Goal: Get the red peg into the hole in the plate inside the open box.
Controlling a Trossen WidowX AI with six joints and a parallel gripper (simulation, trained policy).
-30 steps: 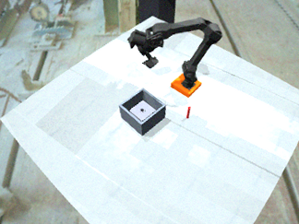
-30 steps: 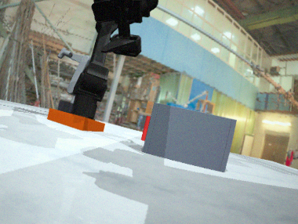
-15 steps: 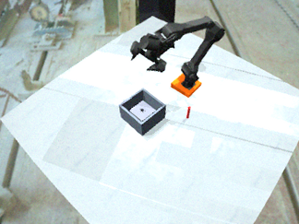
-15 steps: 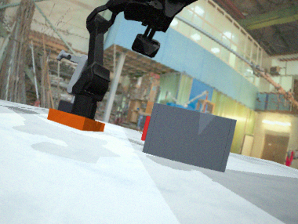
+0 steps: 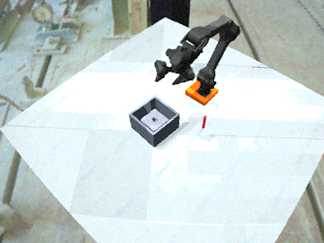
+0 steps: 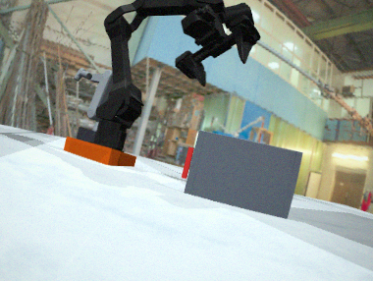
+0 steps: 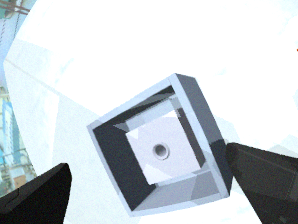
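My gripper tip is now 180 mm to the right of the red peg, 180 mm above it and 70 mm past it. Round my gripper tip: pale plate (170 mm below, 80 mm ahead, 10 mm to the left); grey box (190 mm below, 80 mm ahead, 10 mm to the left).
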